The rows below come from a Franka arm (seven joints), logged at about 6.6 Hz.
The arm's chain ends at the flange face. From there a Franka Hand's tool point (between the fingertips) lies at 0.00 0.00 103.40 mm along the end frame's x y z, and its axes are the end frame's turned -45 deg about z.
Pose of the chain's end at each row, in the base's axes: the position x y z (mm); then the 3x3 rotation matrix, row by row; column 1 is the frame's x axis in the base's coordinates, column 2 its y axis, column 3 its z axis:
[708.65 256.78 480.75], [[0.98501 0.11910 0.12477], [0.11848 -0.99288 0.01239], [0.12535 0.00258 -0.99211]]
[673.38 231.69 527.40], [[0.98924 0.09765 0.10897], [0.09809 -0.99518 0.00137], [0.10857 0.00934 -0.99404]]
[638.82 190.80 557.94], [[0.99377 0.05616 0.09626], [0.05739 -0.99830 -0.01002], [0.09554 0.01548 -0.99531]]
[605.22 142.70 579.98], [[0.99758 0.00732 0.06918], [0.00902 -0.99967 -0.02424], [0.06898 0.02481 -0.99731]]
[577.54 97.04 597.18], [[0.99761 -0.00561 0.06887], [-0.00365 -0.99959 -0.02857], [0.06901 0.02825 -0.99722]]
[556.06 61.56 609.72], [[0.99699 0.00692 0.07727], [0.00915 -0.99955 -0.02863], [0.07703 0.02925 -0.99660]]
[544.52 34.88 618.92], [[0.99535 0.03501 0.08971], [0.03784 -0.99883 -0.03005], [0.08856 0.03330 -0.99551]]
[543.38 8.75 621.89], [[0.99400 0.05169 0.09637], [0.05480 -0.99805 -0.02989], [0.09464 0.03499 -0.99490]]
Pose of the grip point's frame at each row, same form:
[721.55 258.06 378.17], [[0.61229 0.78072 0.12477], [0.78585 -0.61829 0.01239], [0.08681 0.09046 -0.99211]]
[684.65 231.83 424.62], [[0.63045 0.76855 0.10897], [0.77306 -0.63434 0.00137], [0.07017 0.08337 -0.99404]]
[648.77 189.76 455.02], [[0.66299 0.74241 0.09626], [0.74649 -0.66532 -0.01002], [0.05661 0.07850 -0.99531]]
[612.37 140.19 476.86], [[0.70022 0.71057 0.06918], [0.71325 -0.70050 -0.02424], [0.03123 0.06632 -0.99731]]
[584.66 94.09 494.07], [[0.70938 0.70145 0.06887], [0.70424 -0.70940 -0.02857], [0.02882 0.06877 -0.99722]]
[564.05 58.60 506.67], [[0.70009 0.70987 0.07727], [0.71326 -0.70032 -0.02863], [0.03379 0.07515 -0.99660]]
[553.80 31.77 515.98], [[0.67906 0.72857 0.08971], [0.73304 -0.67952 -0.03005], [0.03907 0.08617 -0.99551]]
[553.34 5.66 519.02], [[0.66631 0.73941 0.09637], [0.74448 -0.66698 -0.02989], [0.04218 0.09166 -0.99490]]

